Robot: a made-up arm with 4 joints.
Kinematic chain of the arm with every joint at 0, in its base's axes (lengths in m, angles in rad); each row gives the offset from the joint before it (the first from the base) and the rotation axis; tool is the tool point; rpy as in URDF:
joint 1: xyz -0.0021 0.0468 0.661 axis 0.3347 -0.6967 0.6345
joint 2: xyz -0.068 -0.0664 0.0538 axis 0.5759 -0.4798 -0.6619
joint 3: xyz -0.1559 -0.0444 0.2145 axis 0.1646 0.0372 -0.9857
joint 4: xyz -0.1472 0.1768 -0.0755 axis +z
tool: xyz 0.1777 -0.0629 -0.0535 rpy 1.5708 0 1.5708
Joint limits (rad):
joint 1: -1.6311..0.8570
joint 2: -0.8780..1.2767
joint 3: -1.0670..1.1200
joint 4: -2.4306..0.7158
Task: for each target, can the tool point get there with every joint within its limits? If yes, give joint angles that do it. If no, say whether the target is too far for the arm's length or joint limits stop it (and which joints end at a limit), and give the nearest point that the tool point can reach.
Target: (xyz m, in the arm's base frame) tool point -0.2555 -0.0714 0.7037
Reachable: yes | joints 0.3470 0.2759 -0.1611 -0.4507
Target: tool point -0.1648 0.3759 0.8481
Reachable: yes | joints -0.3987 1.0769 0.6771 -1.9543
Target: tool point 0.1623 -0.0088 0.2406
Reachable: no: joint limits stop it (at a limit: joint 1, joint 2, joint 3) | nearest point -0.1987 -0.0612 0.3514 | short by 0.381 m
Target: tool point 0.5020 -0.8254 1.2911
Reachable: no: too far | nearest point -0.0751 -0.4780 0.8581 | short by 0.801 m
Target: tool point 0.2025 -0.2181 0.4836
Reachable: no: joint limits stop it (at a limit: joint 1, joint 3, joint 4) | nearest point 0.1416 0.0275 0.6838 | short by 0.323 m
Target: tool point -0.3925 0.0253 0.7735
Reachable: yes | joints -0.1226 0.3673 -0.0039 -1.2787
